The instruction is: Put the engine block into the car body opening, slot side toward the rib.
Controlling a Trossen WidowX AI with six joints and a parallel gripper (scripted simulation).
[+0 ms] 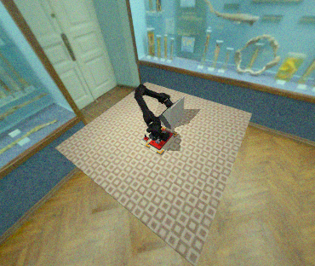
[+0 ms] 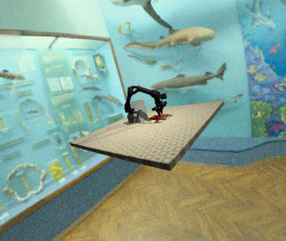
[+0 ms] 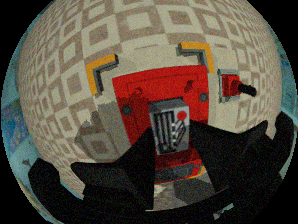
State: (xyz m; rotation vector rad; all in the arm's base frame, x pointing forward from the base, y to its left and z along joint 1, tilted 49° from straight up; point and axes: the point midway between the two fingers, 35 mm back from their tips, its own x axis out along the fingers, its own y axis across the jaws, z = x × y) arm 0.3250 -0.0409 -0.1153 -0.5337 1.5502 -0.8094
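Now: the engine block 1 cm to the left of my gripper tip and 1 cm below it.
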